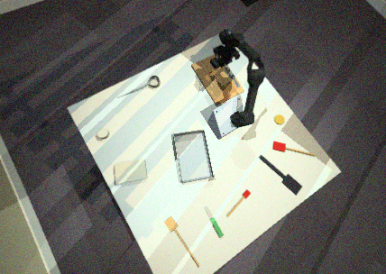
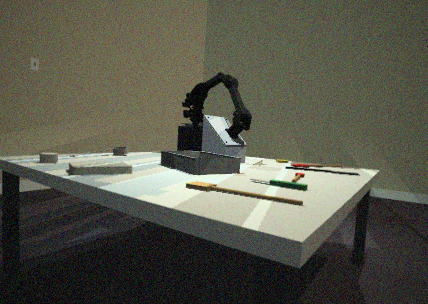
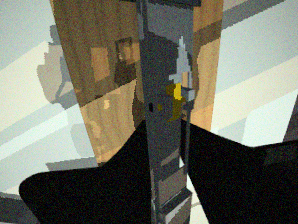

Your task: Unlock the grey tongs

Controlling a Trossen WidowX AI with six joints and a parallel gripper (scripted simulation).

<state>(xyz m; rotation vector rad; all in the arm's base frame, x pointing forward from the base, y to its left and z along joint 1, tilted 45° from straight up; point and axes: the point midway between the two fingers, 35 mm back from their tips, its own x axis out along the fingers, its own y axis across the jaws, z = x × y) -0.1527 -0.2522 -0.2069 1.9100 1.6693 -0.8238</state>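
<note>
Now: the yellow lock piece 10 mm behind my gripper tip, 30 mm to the right of it and 40 mm above it. From my gripper tip the other things lie so: yellow disc: 160 mm behind, 500 mm to the left, 150 mm below; wooden board: 150 mm below; roasting tin: 480 mm ahead, 360 mm to the left, 130 mm below.
</note>
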